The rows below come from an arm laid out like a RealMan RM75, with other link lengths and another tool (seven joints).
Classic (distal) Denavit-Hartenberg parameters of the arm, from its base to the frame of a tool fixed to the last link. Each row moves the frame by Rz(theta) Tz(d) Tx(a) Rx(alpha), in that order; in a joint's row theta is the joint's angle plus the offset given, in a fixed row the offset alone. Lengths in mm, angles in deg.
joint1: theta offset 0, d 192.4, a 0, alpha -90
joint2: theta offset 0, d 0, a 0, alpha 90
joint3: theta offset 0, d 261.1, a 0, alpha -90
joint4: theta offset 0, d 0, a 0, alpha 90
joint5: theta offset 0, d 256.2, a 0, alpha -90
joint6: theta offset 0, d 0, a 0, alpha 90
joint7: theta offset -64.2, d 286, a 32.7, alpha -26.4
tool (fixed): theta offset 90, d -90.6, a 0, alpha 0
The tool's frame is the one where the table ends.
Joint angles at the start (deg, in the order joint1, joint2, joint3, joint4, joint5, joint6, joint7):
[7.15, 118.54, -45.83, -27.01, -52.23, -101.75, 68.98]
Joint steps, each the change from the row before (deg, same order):
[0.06, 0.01, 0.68, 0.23, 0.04, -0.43, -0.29]
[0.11, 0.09, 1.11, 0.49, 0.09, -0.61, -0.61]
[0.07, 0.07, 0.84, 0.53, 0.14, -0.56, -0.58]
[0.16, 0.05, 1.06, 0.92, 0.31, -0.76, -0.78]
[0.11, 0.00, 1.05, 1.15, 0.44, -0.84, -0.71]
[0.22, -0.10, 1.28, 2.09, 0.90, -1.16, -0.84]
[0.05, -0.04, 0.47, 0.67, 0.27, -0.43, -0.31]
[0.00, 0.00, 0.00, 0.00, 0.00, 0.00, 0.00]
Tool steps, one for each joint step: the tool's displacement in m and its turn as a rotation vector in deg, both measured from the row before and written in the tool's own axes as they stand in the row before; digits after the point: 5 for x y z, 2 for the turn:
[-0.00145, 0.00105, -0.00246, 0.05, -0.62, -0.45]
[-0.00159, 0.00126, -0.00391, 0.20, -1.10, -0.66]
[-0.00074, 0.00105, -0.00338, 0.17, -0.94, -0.51]
[-0.00074, 0.00108, -0.00446, 0.21, -1.34, -0.56]
[-0.00025, 0.00088, -0.00552, 0.24, -1.50, -0.37]
[0.00064, 0.00029, -0.00808, 0.33, -2.28, -0.06]
[-0.00001, 0.00033, -0.00293, 0.13, -0.77, -0.10]
[0.00000, 0.00000, 0.00000, 0.00, 0.00, 0.00]

